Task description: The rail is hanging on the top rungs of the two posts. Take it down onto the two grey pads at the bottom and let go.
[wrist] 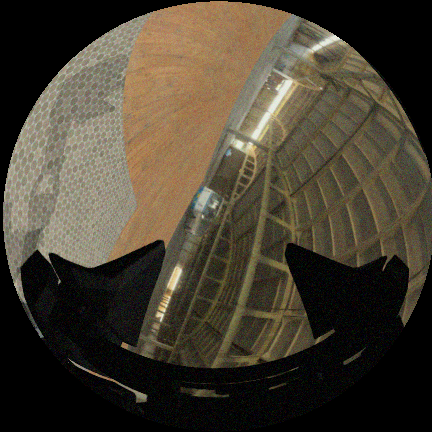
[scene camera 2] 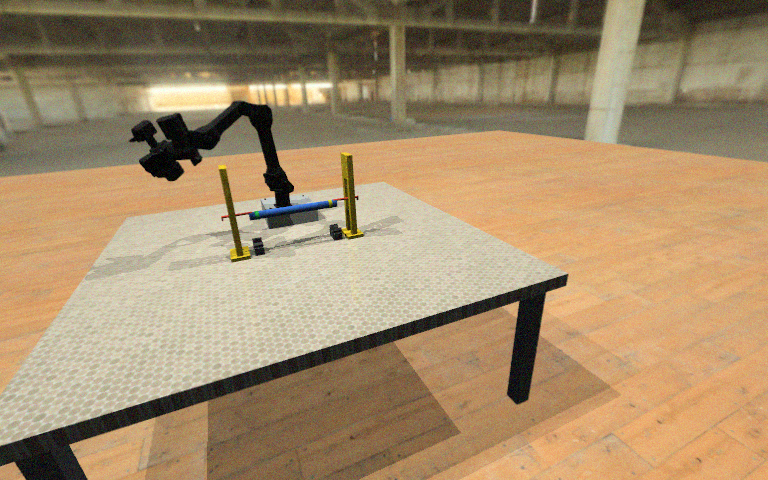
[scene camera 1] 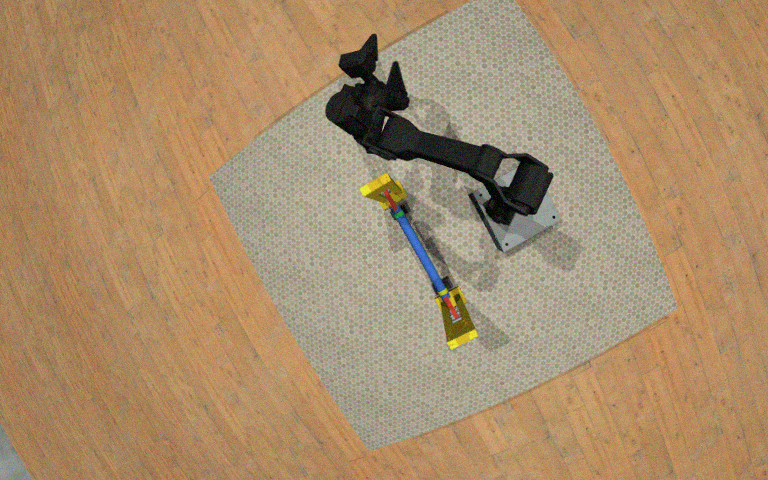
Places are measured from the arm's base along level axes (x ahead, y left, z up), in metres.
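Where they show: gripper, between the fingertips: point(wrist: 227, 249) point(scene camera 2: 139, 153) point(scene camera 1: 385, 48); arm's base, origin of its link: point(scene camera 2: 283, 205) point(scene camera 1: 497, 207).
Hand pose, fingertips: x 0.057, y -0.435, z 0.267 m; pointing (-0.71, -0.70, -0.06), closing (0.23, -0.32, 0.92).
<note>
Each offset is from my fingertips to the top centre of the thing. Level surfaces: height alone.
The rail @(dx +0.203, dy +0.418, dz -0.196 m) point(scene camera 1: 419, 253) point(scene camera 2: 294, 209) is a blue bar with a green band, a yellow band and thin red ends. It hangs roughly level between two upright yellow posts @(dx +0.219, dy +0.617, dz -0.041 m) point(scene camera 1: 459, 325) @(dx +0.187, dy +0.219, dz -0.041 m) point(scene camera 2: 230, 209), well above the table, its red ends at the posts about midway up; the rungs are too small to make out. The two grey pads @(dx +0.192, dy +0.280, dz -0.298 m) point(scene camera 2: 258, 246) @(dx +0.214, dy +0.555, dz -0.298 m) point(scene camera 2: 336, 231) look like dark blocks on the table just inside the post feet, below the rail. My gripper point(scene camera 1: 384, 49) point(scene camera 2: 136, 150) point(wrist: 227, 249) is open and empty, raised beyond the green-banded end, apart from rail and posts.
The arm's grey base plate point(scene camera 1: 532, 229) point(scene camera 2: 308, 215) stands on the patterned table @(dz -0.341 m) point(scene camera 1: 317, 339) point(scene camera 2: 226, 316), behind the rail in the second scene view. The arm arches up from it. The wrist view faces past the table edge toward wooden floor point(wrist: 175, 100) and a distant hall.
</note>
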